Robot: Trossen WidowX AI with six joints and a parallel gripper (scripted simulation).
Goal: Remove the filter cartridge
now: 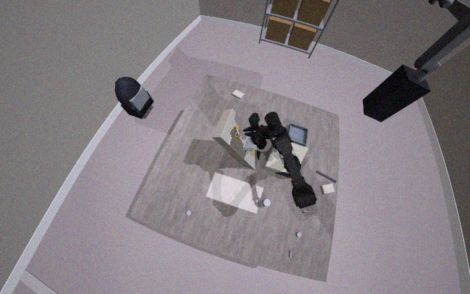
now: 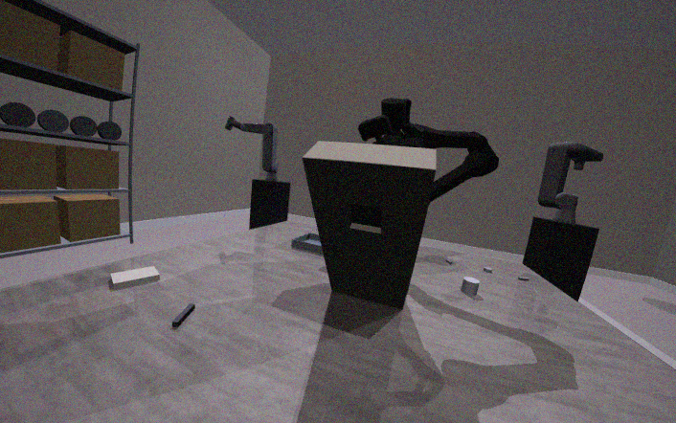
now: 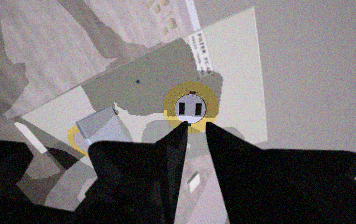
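The round filter cartridge is 5 cm ahead of my gripper tip and 4 cm below it. From my gripper tip the other things lie so: tray: 37 cm behind, 30 cm to the right, 28 cm below; service panel: 12 cm below, 1 cm ahead.
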